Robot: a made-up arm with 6 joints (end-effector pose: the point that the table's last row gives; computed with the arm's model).
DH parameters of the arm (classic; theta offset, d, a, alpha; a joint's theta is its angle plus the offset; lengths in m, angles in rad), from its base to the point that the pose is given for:
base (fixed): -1.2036 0 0.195 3.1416
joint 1: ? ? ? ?
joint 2: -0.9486 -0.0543 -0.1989 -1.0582
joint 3: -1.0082 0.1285 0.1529 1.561
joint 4: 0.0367 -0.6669 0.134 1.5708
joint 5: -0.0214 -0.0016 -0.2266 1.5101
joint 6: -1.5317 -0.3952 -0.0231 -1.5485
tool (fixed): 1.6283 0.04 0 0
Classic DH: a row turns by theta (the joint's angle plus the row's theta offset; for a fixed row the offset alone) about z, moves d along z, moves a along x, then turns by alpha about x.
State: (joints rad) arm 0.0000 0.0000 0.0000 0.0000 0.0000 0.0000
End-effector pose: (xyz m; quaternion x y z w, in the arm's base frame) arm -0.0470 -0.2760 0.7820 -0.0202 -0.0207 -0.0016 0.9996
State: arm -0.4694 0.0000 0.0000 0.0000 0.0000 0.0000
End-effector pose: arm 0.0082 -0.3187 0.7820 -0.0148 -0.0248 0.2309 0.9725
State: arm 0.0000 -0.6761 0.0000 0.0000 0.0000 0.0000
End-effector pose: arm -0.0813 -0.2016 0.8486 -0.1801 0.1373 -0.2453 0.9426
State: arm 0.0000 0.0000 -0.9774 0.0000 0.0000 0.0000
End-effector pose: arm 0.1605 -0.2675 0.9564 -0.0235 0.4510 -0.0091 0.8922
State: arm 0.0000 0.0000 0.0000 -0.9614 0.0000 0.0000
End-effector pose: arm -0.0470 -0.3125 0.8020 -0.4801 -0.0191 0.0081 0.8770
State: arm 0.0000 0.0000 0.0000 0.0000 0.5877 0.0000
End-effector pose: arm -0.2132 -0.2760 0.5908 -0.0198 0.2697 0.0043 0.9627
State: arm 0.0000 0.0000 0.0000 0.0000 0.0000 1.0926
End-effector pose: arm -0.0448 -0.2547 0.7391 -0.5357 0.0132 -0.0011 0.8443
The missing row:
joint 1: 1.1406 -0.8166 -0.0099 2.4257
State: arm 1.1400 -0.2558 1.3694 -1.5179 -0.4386 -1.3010
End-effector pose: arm 0.0191 -0.0418 0.5042 -0.6022 -0.3183 -0.2827 0.6754
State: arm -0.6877 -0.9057 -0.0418 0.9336 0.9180 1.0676
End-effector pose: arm -0.4109 -0.0597 0.7188 -0.2519 0.4560 0.3000 0.7991
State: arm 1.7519 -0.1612 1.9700 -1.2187 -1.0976 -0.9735
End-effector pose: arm 0.2863 -0.1570 0.2135 -0.9338 -0.1351 -0.0299 0.3298
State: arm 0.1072 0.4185 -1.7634 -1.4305 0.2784 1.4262
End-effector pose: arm 0.4067 -0.4311 1.0179 0.7231 -0.0865 -0.6836 0.0482
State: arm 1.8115 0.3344 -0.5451 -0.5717 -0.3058 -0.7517
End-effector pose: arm -0.0262 -0.2289 1.0038 0.1203 -0.0938 -0.6324 0.7595
